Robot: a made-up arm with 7 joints. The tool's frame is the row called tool. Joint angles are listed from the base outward.
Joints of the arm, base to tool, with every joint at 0 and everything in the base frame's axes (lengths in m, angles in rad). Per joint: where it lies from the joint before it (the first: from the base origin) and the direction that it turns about. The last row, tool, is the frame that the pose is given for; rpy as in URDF.
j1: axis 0 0.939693 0.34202 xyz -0.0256 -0.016 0.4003
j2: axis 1 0 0 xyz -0.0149 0.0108 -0.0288
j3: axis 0 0 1 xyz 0.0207 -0.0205 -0.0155
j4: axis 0 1 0 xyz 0.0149 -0.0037 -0.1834
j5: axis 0 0 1 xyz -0.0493 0.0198 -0.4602
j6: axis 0 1 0 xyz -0.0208 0.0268 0.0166
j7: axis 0 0 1 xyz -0.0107 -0.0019 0.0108
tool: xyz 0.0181 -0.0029 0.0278 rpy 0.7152 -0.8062 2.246
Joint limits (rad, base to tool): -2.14..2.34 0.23..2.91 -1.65..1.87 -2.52..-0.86 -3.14..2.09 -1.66..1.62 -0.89..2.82
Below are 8 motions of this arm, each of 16 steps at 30 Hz.
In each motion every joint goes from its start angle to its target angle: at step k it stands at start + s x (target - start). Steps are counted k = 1, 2, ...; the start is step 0. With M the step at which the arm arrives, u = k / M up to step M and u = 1 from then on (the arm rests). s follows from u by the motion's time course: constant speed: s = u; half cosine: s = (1 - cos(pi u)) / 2; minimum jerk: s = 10 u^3 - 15 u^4 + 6 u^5.
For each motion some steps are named. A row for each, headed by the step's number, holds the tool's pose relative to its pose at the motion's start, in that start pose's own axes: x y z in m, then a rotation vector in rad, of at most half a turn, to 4 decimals.
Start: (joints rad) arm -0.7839 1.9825 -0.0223 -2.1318 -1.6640 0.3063 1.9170
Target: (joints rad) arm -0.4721 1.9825 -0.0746 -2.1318 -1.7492 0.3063 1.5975
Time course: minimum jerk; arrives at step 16
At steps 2, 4, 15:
2: -0.0005 0.0022 0.0000 0.0005 -0.0013 -0.0057
4: -0.0033 0.0143 0.0005 0.0028 -0.0080 -0.0369
15: -0.0217 0.1373 0.0265 0.0064 -0.0262 -0.3596

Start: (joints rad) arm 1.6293 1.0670 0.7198 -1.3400 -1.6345 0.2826 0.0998
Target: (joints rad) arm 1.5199 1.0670 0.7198 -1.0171 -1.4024 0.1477 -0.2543
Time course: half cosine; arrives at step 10
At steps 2, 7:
2: -0.0052 0.0090 -0.0020 0.0015 0.0089 -0.0345
7: -0.0368 0.0785 -0.0086 0.0067 0.0948 -0.2612

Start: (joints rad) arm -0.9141 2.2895 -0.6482 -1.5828 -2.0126 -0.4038 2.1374
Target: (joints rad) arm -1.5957 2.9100 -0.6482 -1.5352 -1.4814 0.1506 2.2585
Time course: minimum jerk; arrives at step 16
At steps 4, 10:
4: 0.0482 -0.0106 -0.0125 0.0020 -0.0159 0.1307
10: 0.3427 0.0307 -0.0425 -0.0438 -0.1474 0.9456

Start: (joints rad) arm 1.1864 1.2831 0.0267 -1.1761 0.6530 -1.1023 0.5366
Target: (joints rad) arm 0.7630 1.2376 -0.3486 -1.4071 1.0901 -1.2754 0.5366
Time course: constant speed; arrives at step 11
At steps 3, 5, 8, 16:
3: -0.0463 0.0216 -0.0542 0.0216 0.1981 0.0683
5: -0.0814 0.0368 -0.0865 0.0403 0.3264 0.1152
8: -0.1393 0.0608 -0.1281 0.0752 0.5115 0.1880
16: -0.2020 0.0865 -0.1604 0.1190 0.6860 0.2637

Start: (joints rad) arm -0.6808 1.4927 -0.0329 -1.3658 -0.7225 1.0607 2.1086
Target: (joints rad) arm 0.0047 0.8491 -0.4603 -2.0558 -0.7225 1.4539 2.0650
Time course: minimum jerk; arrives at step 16
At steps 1, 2, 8, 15, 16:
1: 0.0012 0.0008 -0.0003 0.0008 -0.0019 -0.0009
2: 0.0086 0.0059 -0.0021 0.0058 -0.0138 -0.0066
8: 0.2670 0.1365 0.0299 0.1937 -0.4559 -0.1102
15: 0.4130 0.1944 0.1939 0.3660 -0.9416 -0.0011
16: 0.4132 0.1945 0.1947 0.3666 -0.9437 -0.0001

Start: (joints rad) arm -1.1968 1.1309 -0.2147 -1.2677 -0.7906 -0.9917 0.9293
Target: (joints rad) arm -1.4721 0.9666 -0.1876 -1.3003 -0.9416 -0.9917 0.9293
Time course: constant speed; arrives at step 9
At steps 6, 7, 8, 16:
6: -0.0332 -0.0877 0.0350 -0.2055 0.0147 -0.0442
7: -0.0389 -0.1019 0.0428 -0.2401 0.0164 -0.0517
8: -0.0447 -0.1158 0.0511 -0.2747 0.0178 -0.0593
16: -0.0505 -0.1295 0.0600 -0.3094 0.0191 -0.0669

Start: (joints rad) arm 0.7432 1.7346 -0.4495 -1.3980 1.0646 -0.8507 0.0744
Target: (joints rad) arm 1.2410 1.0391 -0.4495 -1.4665 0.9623 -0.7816 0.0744
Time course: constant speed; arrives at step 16
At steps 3, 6, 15, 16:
3: 0.0162 0.0847 -0.0131 0.1371 -0.0137 0.0772
6: 0.0286 0.1695 -0.0130 0.2675 -0.0313 0.1613
15: 0.0340 0.4015 0.0526 0.6102 -0.1063 0.4543
16: 0.0313 0.4238 0.0644 0.6430 -0.1165 0.4905

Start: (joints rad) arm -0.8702 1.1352 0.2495 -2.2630 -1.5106 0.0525 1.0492
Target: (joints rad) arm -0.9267 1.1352 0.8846 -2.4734 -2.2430 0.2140 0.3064
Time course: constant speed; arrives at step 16
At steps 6, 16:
6: 0.0400 -0.0645 0.0117 -0.5936 -0.4622 -0.1336
16: 0.1119 -0.1504 0.0542 -1.4154 -1.4266 -0.3917

